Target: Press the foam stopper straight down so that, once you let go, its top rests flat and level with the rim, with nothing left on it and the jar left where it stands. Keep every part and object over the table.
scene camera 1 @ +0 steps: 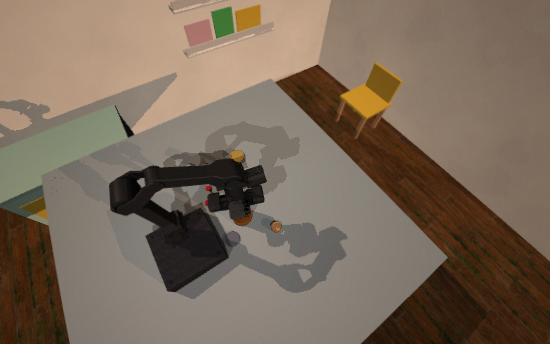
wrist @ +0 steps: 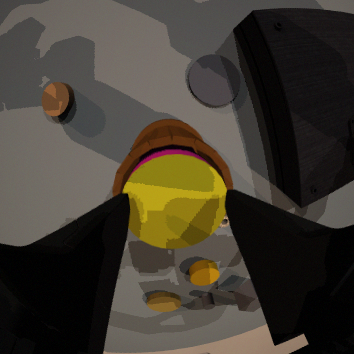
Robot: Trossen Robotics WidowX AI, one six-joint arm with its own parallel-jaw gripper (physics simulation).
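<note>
The brown-orange jar (scene camera 1: 243,220) (wrist: 167,132) stands upright on the table (scene camera 1: 380,215). In the wrist view a round yellow top (wrist: 175,200), which looks like the foam stopper's, covers the jar's mouth and overlaps the lower part of its rim. A magenta strip (wrist: 172,151) shows between it and the rim. The yellow top seems to stand above the rim; how far, and whether it is level, I cannot tell. My gripper (scene camera 1: 237,207) (wrist: 177,199) is partly open and holds nothing. Its fingertips are over opposite edges of the yellow top; contact is unclear. In the scene view the gripper hides the stopper.
A small copper-coloured cylinder (scene camera 1: 276,226) (wrist: 56,99) and a flat grey disc (scene camera 1: 233,238) (wrist: 214,81) are near the jar. The robot base (scene camera 1: 187,250) (wrist: 315,100) is beside the disc. Two yellow-orange round pieces (wrist: 204,273) (wrist: 163,302) and a small ring (wrist: 224,221) lie on the other side.
</note>
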